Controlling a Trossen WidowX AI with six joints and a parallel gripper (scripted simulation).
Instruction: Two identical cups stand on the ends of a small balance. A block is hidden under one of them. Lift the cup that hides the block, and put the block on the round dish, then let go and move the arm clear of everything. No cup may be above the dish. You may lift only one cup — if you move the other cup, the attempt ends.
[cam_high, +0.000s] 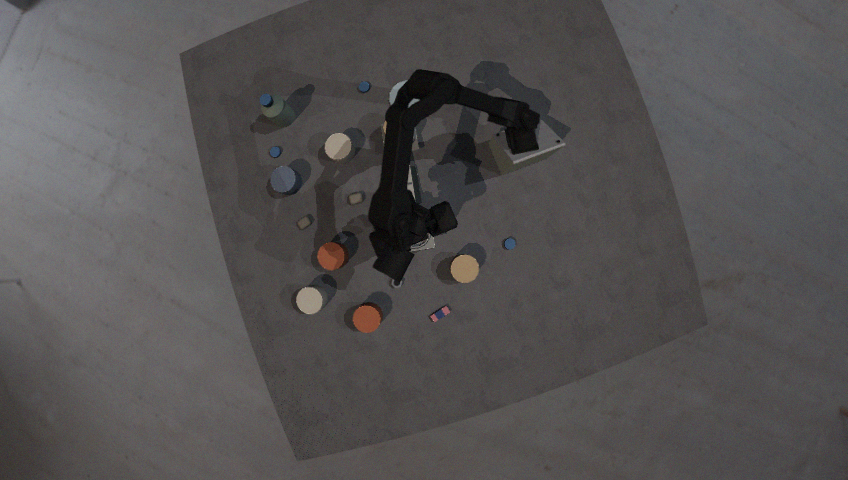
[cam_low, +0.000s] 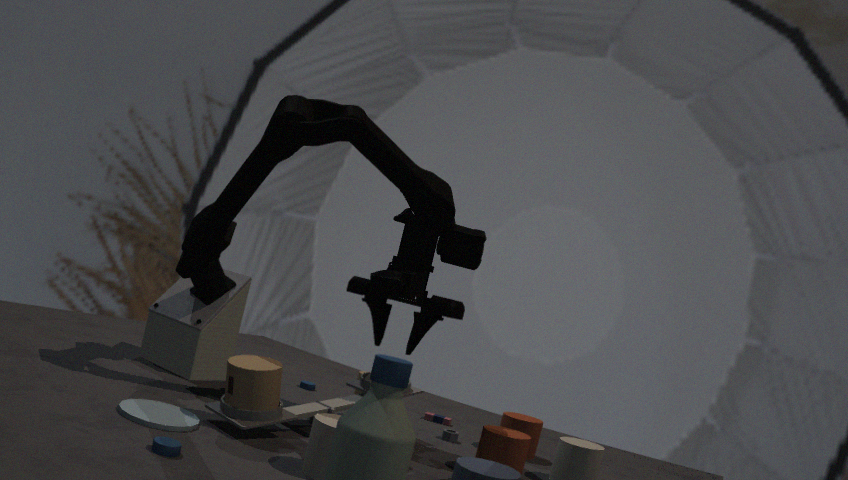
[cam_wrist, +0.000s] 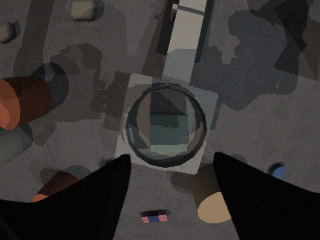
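My gripper tip is now 4 cm above the grey-green block. From my gripper tip the other things lie so: red-blue piece: 2 cm behind, 22 cm to the left, 13 cm below; then nut: 7 cm ahead, 12 cm to the left, 12 cm below; then round dish: 5 cm behind, 37 cm to the right, 13 cm below.
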